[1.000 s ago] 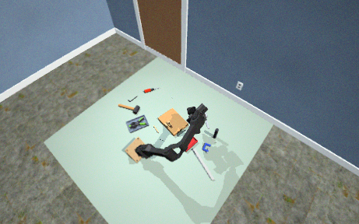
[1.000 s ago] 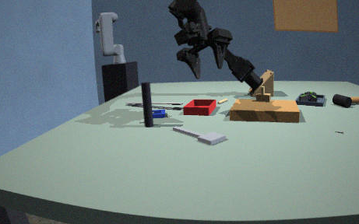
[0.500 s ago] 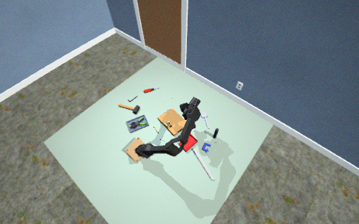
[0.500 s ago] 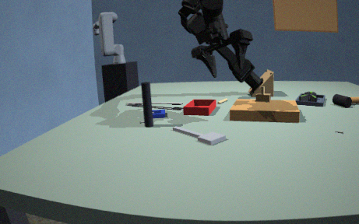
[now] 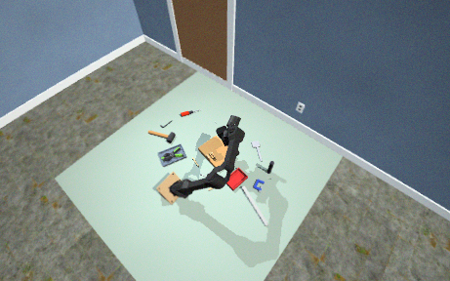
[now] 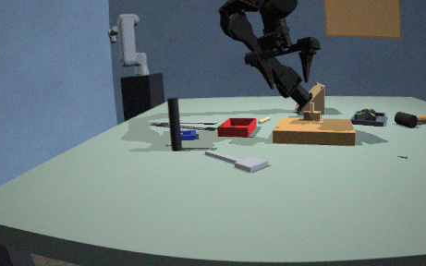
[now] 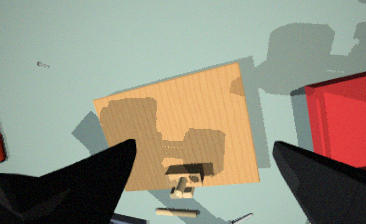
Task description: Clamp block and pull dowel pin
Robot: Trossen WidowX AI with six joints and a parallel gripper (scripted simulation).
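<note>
Now: hand 110 mm above the dowel pin, 70 mm to the right of it and 60 mm past it. From my hand the other things lie so: wooden board (150 mm below, 70 mm to the left, 20 mm behind); red tray (160 mm below, 140 mm to the right, 70 mm behind); small wooden block (120 mm below, 70 mm to the left, 70 mm behind).
</note>
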